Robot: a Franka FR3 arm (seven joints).
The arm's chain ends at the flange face. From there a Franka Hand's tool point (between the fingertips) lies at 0.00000 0.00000 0.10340 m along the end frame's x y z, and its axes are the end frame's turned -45 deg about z.
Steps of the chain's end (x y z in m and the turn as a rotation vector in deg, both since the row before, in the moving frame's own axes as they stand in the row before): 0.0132 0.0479 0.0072 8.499 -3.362 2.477; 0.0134 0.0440 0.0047 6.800 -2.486 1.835; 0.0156 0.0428 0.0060 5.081 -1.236 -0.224; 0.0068 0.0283 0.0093 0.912 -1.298 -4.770; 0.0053 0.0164 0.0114 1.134 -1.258 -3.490; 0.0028 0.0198 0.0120 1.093 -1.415 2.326
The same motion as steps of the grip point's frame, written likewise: -0.0177 0.0283 0.0059 8.387 3.632 2.477; -0.0160 0.0289 0.0039 6.566 3.050 1.835; -0.0143 0.0332 0.0056 4.467 2.719 -0.224; -0.0158 0.0220 0.0093 1.563 -0.273 -4.770; -0.0081 0.0123 0.0114 1.691 -0.088 -3.490; -0.0124 0.0128 0.0119 1.773 -0.228 2.326
